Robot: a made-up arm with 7 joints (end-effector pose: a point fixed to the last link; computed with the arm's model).
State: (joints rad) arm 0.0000 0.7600 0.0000 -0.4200 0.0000 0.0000 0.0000
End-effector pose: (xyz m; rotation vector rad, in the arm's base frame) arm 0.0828 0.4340 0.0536 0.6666 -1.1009 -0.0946
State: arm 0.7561 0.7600 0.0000 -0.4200 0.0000 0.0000 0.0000
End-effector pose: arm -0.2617 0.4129 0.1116 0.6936 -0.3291 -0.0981
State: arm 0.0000 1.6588 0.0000 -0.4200 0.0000 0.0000 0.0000
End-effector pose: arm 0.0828 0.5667 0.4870 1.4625 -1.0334 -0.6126
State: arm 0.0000 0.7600 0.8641 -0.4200 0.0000 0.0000 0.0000
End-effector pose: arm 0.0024 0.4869 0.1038 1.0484 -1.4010 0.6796
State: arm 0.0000 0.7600 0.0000 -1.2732 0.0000 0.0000 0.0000
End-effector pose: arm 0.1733 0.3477 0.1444 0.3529 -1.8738 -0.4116
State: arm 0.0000 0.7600 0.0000 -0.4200 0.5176 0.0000 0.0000
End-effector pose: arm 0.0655 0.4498 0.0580 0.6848 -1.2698 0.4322
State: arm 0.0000 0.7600 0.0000 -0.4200 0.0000 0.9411 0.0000
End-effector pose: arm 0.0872 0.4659 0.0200 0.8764 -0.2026 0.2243
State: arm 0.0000 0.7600 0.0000 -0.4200 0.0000 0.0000 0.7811
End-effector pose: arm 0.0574 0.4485 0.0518 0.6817 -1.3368 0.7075
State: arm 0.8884 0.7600 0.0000 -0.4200 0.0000 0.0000 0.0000
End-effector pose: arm -0.3126 0.4004 0.1459 0.6913 -0.1942 -0.0978
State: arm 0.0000 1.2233 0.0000 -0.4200 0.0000 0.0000 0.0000
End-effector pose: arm 0.0828 0.5519 0.2621 1.0795 -1.0871 -0.3571
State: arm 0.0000 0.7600 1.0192 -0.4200 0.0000 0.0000 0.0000
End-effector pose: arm -0.0172 0.4901 0.1070 1.1108 -1.4414 0.8280
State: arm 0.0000 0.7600 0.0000 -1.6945 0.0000 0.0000 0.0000
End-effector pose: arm 0.1723 0.2939 0.2010 0.1475 -2.2341 -0.5784
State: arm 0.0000 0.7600 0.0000 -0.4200 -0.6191 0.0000 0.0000
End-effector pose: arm 0.0916 0.4119 0.0381 0.6049 -0.8388 -0.6970
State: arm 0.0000 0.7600 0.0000 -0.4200 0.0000 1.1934 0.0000
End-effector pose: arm 0.0810 0.4737 0.0118 0.9098 0.0442 0.3041
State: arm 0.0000 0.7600 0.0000 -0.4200 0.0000 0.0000 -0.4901
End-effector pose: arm 0.0926 0.4199 0.0462 0.6213 -0.8986 -0.5742
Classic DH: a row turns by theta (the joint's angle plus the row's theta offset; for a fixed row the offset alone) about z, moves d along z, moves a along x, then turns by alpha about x. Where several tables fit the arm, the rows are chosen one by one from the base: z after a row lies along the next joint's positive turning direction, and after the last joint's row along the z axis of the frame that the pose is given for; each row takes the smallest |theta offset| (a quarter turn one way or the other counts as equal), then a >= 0, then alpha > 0; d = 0 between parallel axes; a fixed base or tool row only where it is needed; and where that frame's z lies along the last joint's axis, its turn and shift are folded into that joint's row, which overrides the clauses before.
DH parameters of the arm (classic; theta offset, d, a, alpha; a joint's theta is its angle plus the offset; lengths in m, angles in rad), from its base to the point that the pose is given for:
base (fixed): 0 0.39 -0.0117 -1.2217
joint 1: 1.5708 0.0541 0.0007 1.5708
joint 2: 1.2217 -0.0248 -0.0172 -1.5708
joint 3: -1.5708 -0.3584 0.0267 -1.5708
joint 4: 0 0.0223 -0.0185 1.5708
joint 5: 0 -0.1933 -0.0139 -1.5708
joint 6: 0 -0.0007 0.0256 1.5708
joint 7: -1.3379 0.0514 -0.0225 0.6182
tool (fixed): 1.6493 -0.0539 0 0

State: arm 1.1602 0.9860 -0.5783 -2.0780 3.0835 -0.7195 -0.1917
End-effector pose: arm -0.2626 0.2288 0.2110 0.8725 -0.3612 2.3271
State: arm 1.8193 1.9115 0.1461 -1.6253 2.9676 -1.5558 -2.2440
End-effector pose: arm 0.0116 0.4272 0.3729 1.5468 -0.0911 -0.9828
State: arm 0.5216 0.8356 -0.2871 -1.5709 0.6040 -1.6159 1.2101
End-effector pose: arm -0.0391 0.3446 0.0586 -1.8486 -2.1562 1.0604
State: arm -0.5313 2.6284 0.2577 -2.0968 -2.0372 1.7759 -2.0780
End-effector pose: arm 0.0351 0.0810 0.7638 -2.2682 -0.9672 -1.6723
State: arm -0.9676 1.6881 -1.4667 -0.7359 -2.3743 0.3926 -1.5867
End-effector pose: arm 0.2012 0.5798 0.4469 0.0611 -2.1138 0.7971
